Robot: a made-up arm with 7 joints.
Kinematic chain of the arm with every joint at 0, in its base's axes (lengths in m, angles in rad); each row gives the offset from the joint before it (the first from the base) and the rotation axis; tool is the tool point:
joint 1: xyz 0 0 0.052 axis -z
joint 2: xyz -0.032 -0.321 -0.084 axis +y
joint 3: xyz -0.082 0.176 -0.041 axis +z
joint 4: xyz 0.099 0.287 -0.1 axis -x
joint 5: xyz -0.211 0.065 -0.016 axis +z
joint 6: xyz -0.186 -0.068 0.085 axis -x
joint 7: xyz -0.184 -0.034 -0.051 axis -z
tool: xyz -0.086 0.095 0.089
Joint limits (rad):
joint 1: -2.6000..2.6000
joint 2: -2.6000..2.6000
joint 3: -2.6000..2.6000
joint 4: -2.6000..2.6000
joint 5: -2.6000..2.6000
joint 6: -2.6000..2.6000
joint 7: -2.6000..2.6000
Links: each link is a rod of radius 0.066 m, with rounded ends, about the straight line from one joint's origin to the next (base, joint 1, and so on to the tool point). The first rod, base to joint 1, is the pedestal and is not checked.
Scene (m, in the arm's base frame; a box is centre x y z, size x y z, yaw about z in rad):
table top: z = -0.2
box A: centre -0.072 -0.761 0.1 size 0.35 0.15 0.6 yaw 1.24
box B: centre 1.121 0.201 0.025 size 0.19 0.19 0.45 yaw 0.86
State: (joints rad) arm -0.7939 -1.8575 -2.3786 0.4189 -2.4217 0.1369 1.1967
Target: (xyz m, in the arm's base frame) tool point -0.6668 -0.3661 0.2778
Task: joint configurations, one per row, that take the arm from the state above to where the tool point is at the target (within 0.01 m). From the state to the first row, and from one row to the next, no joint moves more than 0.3 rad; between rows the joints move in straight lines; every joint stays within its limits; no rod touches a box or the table.
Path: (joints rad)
1: -0.6332 -1.8693 -2.2477 0.6526 -2.2651 -0.0125 1.1315
2: -0.4725 -1.8812 -2.1168 0.8863 -2.1085 -0.1620 1.0662
3: -0.3118 -1.8930 -1.9859 1.1199 -1.9519 -0.3114 1.0010
4: -0.1511 -1.9049 -1.8549 1.3536 -1.7952 -0.4608 0.9357
5: -0.0143 -2.0439 -1.9491 1.1079 -1.7959 -0.3892 0.8505
6: 0.1225 -2.1829 -2.0432 0.8622 -1.7965 -0.3176 0.7652
7: 0.2593 -2.3220 -2.1374 0.6164 -1.7972 -0.2461 0.6799
8: 0.3961 -2.4610 -2.2315 0.3707 -1.7978 -0.1745 0.5946
9: 0.5329 -2.6000 -2.3256 0.1250 -1.7984 -0.1029 0.5093

